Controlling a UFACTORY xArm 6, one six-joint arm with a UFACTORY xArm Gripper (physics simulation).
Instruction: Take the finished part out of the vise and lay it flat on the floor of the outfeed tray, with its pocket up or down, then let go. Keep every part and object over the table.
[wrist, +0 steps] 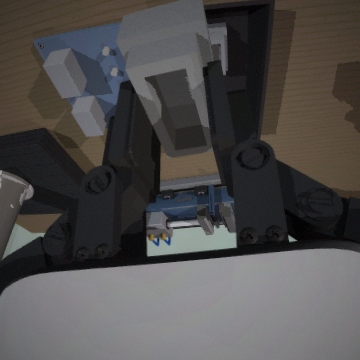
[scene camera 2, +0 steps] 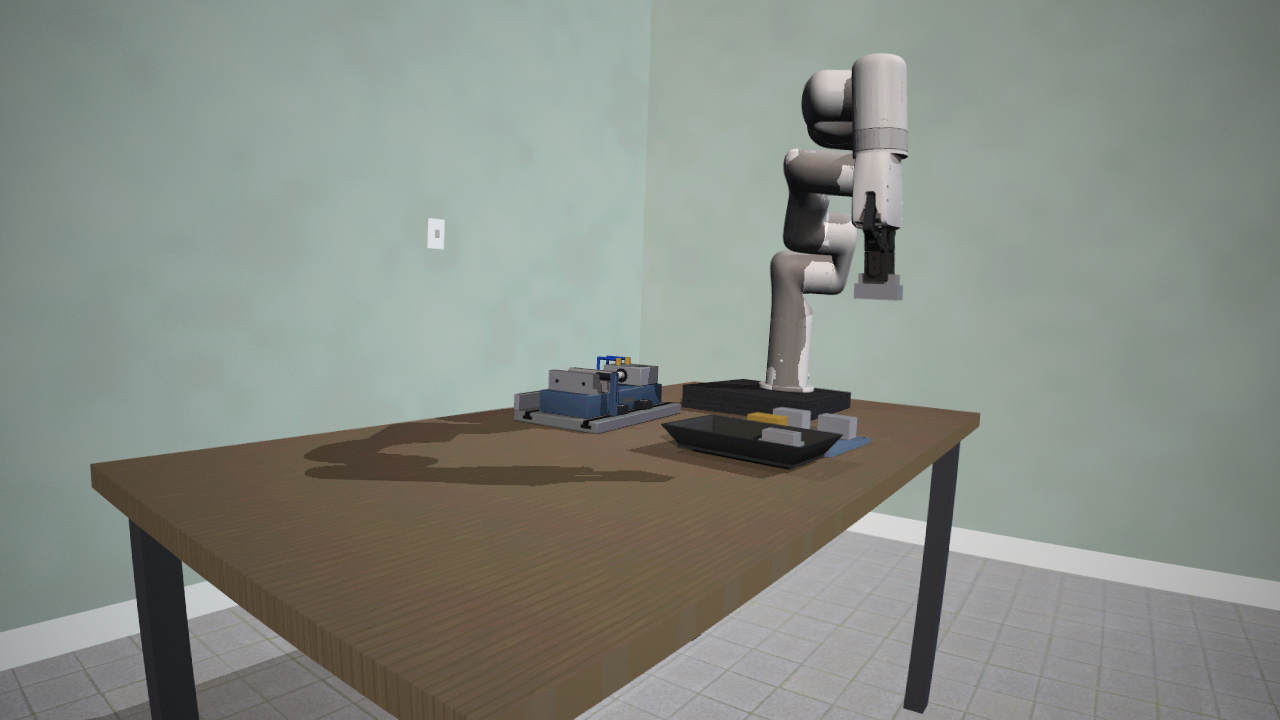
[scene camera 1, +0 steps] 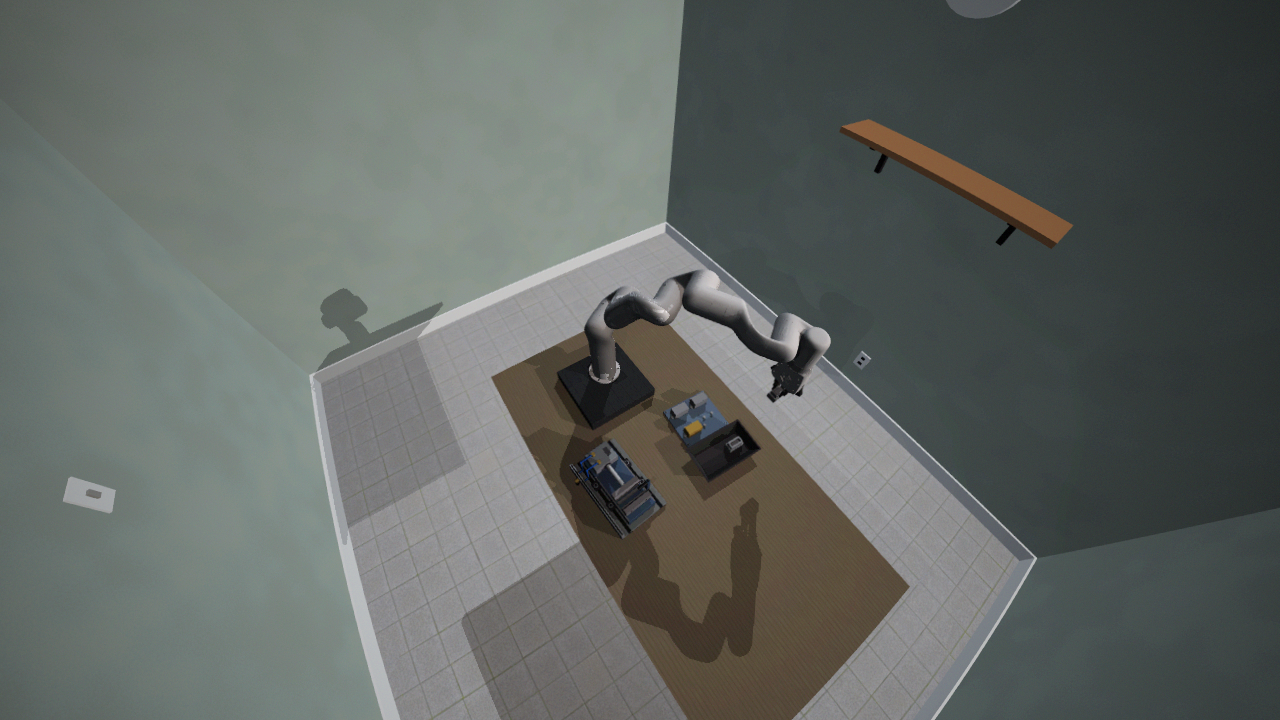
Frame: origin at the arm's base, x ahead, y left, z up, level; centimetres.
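Where they show: gripper, between the fingertips: (wrist: 178,97) (scene camera 2: 879,281) (scene camera 1: 778,391); arm's base, origin of its link: (wrist: 8,183) (scene camera 2: 786,388) (scene camera 1: 604,371).
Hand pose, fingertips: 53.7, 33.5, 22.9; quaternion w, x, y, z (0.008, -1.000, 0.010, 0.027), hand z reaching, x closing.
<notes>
Things, the pixels of their centre, and the offset from my fingertips, as dx, dy, dz.
- finished part, middle of its body: (wrist: 179,87) (scene camera 2: 878,286) (scene camera 1: 777,392) +0.0, -0.1, -0.7
- grey part, middle of its body: (wrist: 214,50) (scene camera 2: 780,442) (scene camera 1: 734,443) +0.3, -13.1, -24.1
- vise, middle of its body: (scene camera 2: 602,391) (wrist: 190,212) (scene camera 1: 617,482) -13.4, -55.8, -22.1
- blue plate, middle of its body: (wrist: 110,83) (scene camera 2: 800,439) (scene camera 1: 695,418) -16.9, -16.3, -26.6
- yellow block, middle of its body: (scene camera 2: 766,425) (scene camera 1: 693,429) -13.5, -21.2, -24.4
My gripper (scene camera 1: 776,386) (scene camera 2: 878,274) (wrist: 178,97) is shut on the finished part (scene camera 2: 878,291) (wrist: 165,40), a grey stepped block, high above table level. Its pocket faces up toward the wrist camera. The black outfeed tray (scene camera 1: 704,474) (scene camera 2: 716,442) (wrist: 263,60) stands on the table well below; in the wrist view it lies behind and right of the held part. Another grey part (scene camera 1: 733,443) (scene camera 2: 781,436) (wrist: 219,37) lies in the tray. The vise (scene camera 1: 617,483) (scene camera 2: 586,401) (wrist: 187,202) stands apart from the tray, and no part shows between its jaws.
A blue plate (scene camera 1: 698,415) (scene camera 2: 850,445) (wrist: 90,45) beside the tray bears two grey blocks (scene camera 1: 678,410) (scene camera 2: 836,426) (wrist: 65,72) and a yellow block (scene camera 1: 693,428) (scene camera 2: 767,418). The black robot base (scene camera 1: 604,398) (scene camera 2: 716,395) stands behind. A table edge runs near the tray and plate.
</notes>
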